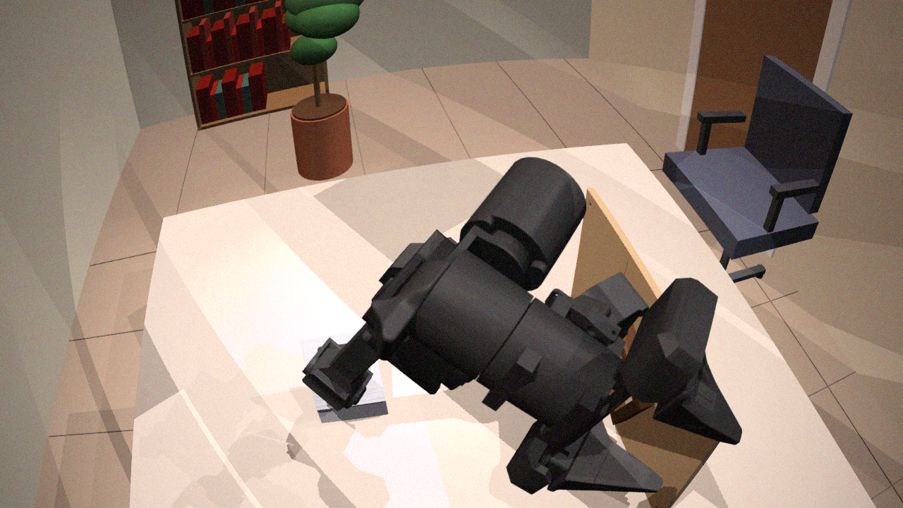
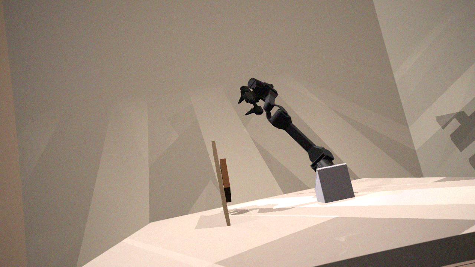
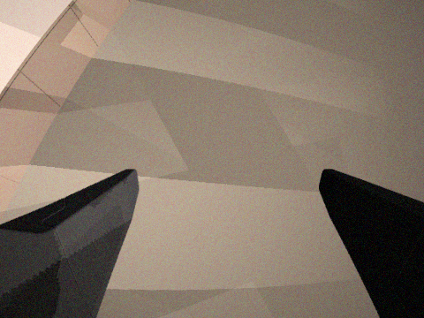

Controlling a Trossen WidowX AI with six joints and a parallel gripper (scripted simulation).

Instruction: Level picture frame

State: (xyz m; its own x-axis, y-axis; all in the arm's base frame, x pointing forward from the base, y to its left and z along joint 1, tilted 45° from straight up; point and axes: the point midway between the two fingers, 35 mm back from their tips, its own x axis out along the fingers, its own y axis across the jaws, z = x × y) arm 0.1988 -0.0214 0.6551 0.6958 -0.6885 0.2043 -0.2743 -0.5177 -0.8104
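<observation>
The picture frame is 380 mm below my gripper tip, 350 mm to the left of it and 180 mm ahead of it. From my gripper tip the other things lie so: board wall: 380 mm below, 350 mm to the left, 190 mm ahead.
</observation>
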